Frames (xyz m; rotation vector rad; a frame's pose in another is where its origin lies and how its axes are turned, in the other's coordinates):
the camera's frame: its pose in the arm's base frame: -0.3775 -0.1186 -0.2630 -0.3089 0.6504 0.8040
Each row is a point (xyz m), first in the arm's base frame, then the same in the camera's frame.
Working: the arm's base frame: its pose in the camera's frame: 0.0922 -0.2076 0.4173 0.3089 -0.6504 -0.8040

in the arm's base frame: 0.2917 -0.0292 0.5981
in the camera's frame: -0.1591 -0.4543 0.9827
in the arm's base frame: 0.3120 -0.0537 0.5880
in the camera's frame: -0.1560 -0.4856 0.9715
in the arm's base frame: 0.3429 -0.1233 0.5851
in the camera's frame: -0.1776 -0.5548 0.9481
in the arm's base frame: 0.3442 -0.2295 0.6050
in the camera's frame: -0.2498 -0.6266 0.9119
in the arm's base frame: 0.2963 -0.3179 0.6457
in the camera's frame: -0.3507 -0.6501 0.8797
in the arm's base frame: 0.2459 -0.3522 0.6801
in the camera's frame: -0.4182 -0.6357 0.8682
